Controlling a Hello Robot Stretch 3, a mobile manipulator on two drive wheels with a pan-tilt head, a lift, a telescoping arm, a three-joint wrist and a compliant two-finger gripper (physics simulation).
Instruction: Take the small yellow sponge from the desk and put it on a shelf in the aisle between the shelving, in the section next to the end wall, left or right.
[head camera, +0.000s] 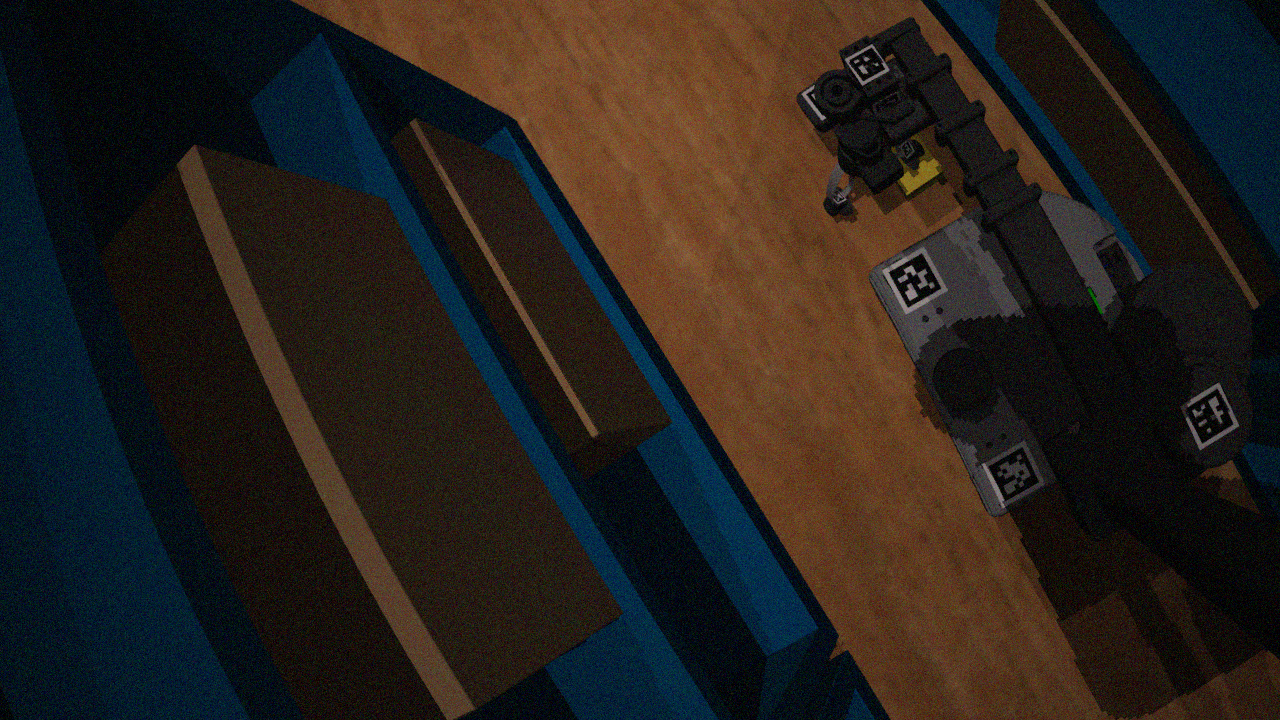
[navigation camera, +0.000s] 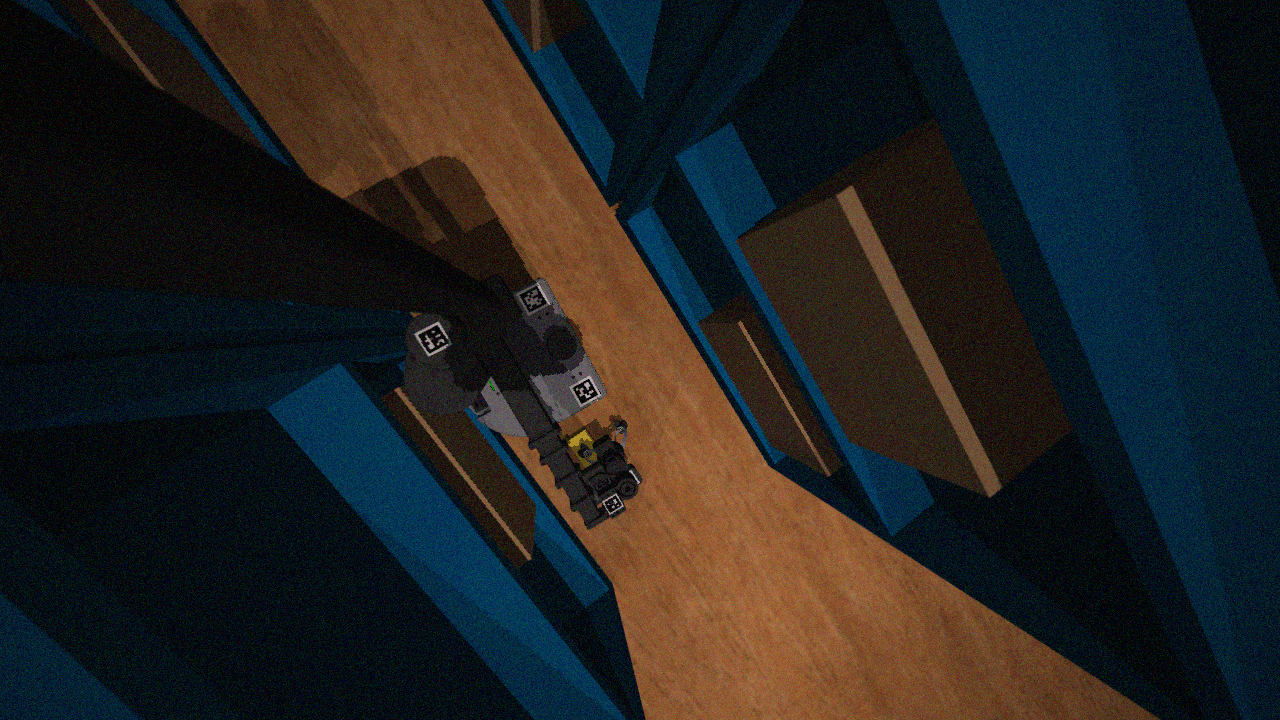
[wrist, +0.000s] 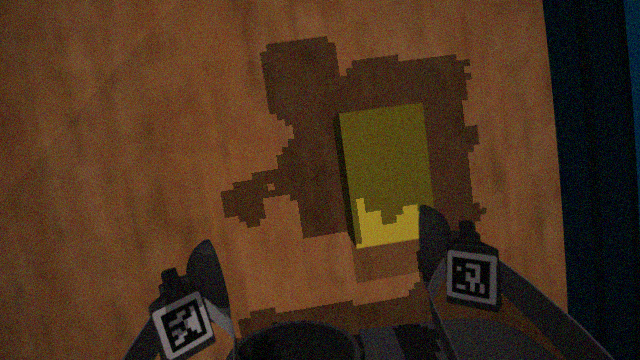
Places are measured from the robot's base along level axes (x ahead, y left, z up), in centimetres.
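Where they show: gripper, between the fingertips: (navigation camera: 601, 436) (wrist: 319, 251); robot's base, origin of its link: (head camera: 962, 378) (navigation camera: 558, 343).
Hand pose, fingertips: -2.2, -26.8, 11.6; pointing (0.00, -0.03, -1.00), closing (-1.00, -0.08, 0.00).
Each offset is from my fingertips to the top centre of the thing, as dx, dy, dz. "spot": to the spot under its first point. Level surfaces: height alone.
The small yellow sponge @(-5.8, -3.0, -7.1) (head camera: 920, 184) (navigation camera: 580, 438) (wrist: 387, 160) lies flat on the wood floor @(dz -11.6) (head camera: 698, 268) (navigation camera: 716, 573) (wrist: 125, 125) of the aisle, in front of the robot's base. My gripper (head camera: 873, 174) (navigation camera: 603, 439) (wrist: 319, 251) is open, pointing down above the floor, with its fingers apart and nothing between them. In the wrist view the sponge is beyond the fingertips and right of their middle; the right fingertip overlaps its near right corner. In the head view the wrist parts cover some of the sponge. The desk does not show.
Blue shelving (head camera: 313, 116) (navigation camera: 1145, 268) with brown boxes @(spot: +39.2, +9.0, +50.5) (head camera: 447, 402) (navigation camera: 859, 358) stands along one side of the aisle. More shelving (head camera: 1244, 89) (navigation camera: 358, 447) runs close beside the base (head camera: 966, 250) (navigation camera: 559, 394) and the arm (head camera: 984, 170) on the other side.
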